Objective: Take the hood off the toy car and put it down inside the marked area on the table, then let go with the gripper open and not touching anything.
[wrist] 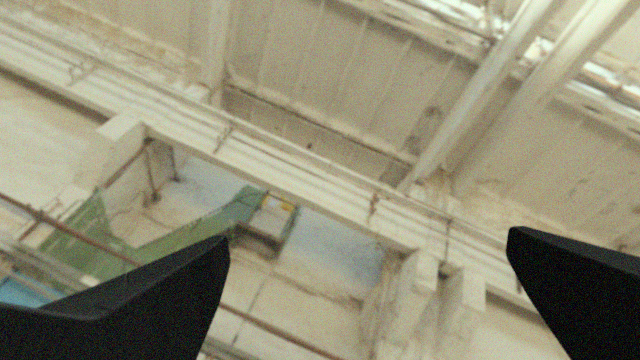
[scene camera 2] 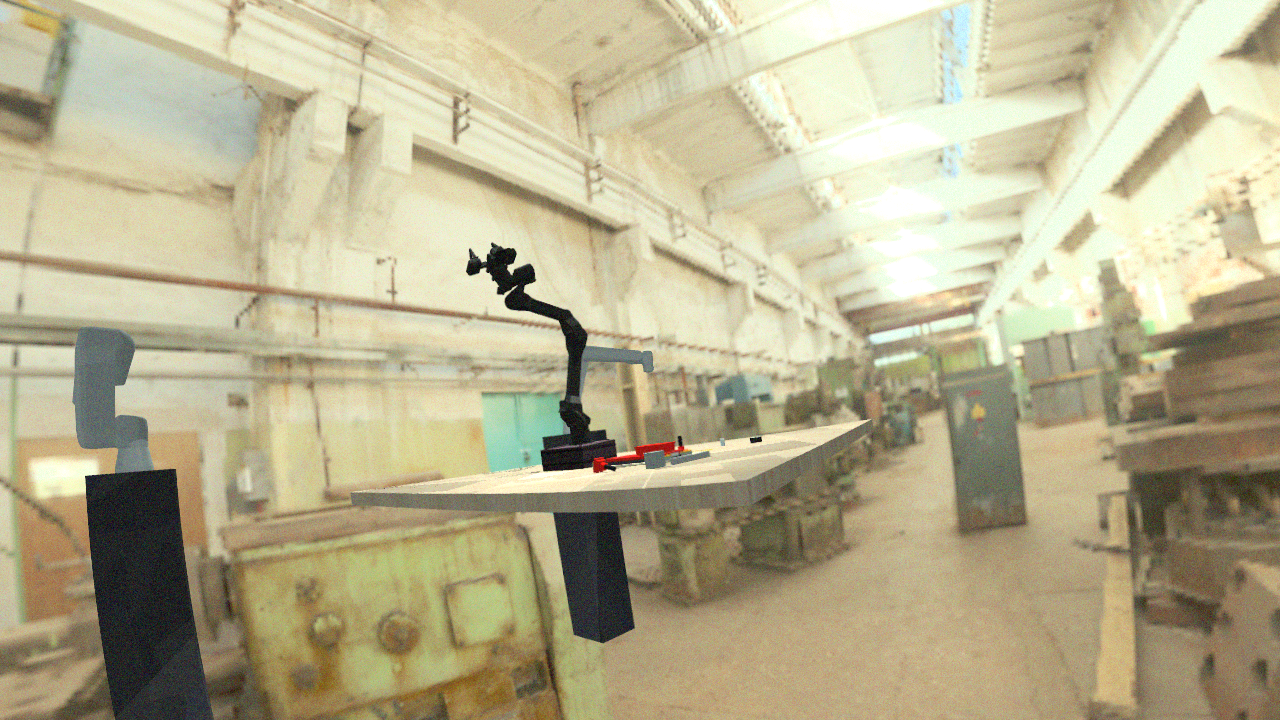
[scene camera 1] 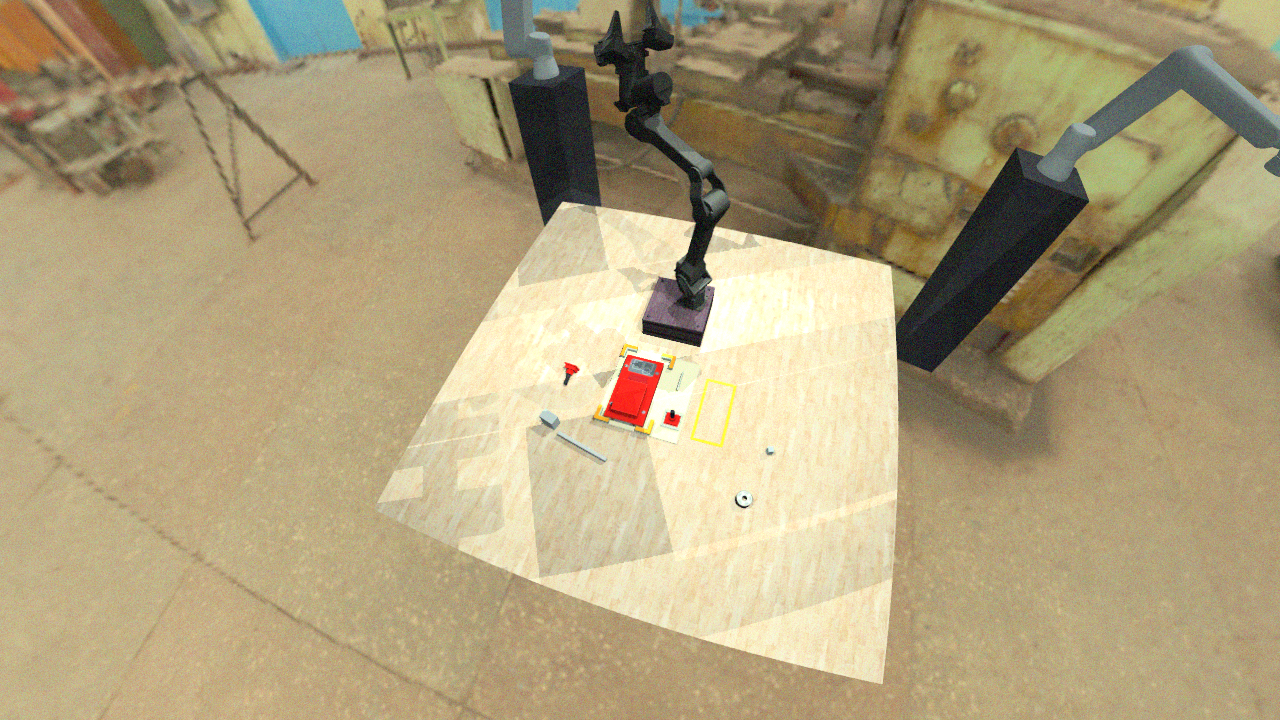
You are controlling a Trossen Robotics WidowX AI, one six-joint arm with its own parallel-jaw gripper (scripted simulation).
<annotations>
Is the gripper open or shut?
Open.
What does the gripper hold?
Nothing.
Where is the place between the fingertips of the gripper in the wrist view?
At 366,245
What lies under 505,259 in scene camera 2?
The gripper.
</annotations>
